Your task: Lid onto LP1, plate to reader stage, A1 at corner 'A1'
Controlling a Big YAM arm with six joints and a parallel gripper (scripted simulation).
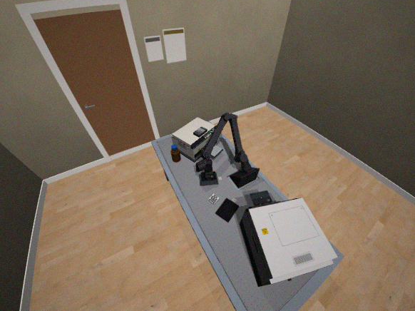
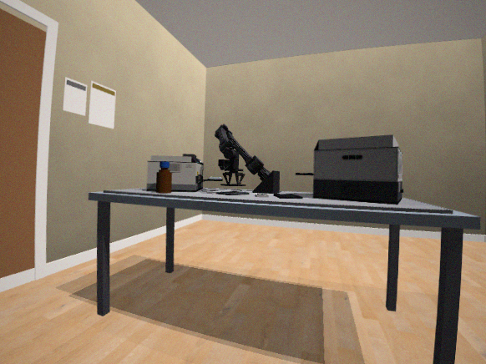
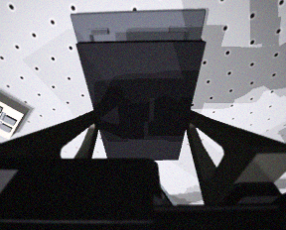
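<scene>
My gripper is now 50 mm above the grey-blue LP1 pad. From my hand the other things lie so: well plate (210 mm to the right, 200 mm behind, 30 mm above); bench position N1 (320 mm to the left, 50 mm below, 30 mm ahead); dark see-through lid (right at my hand).
</scene>
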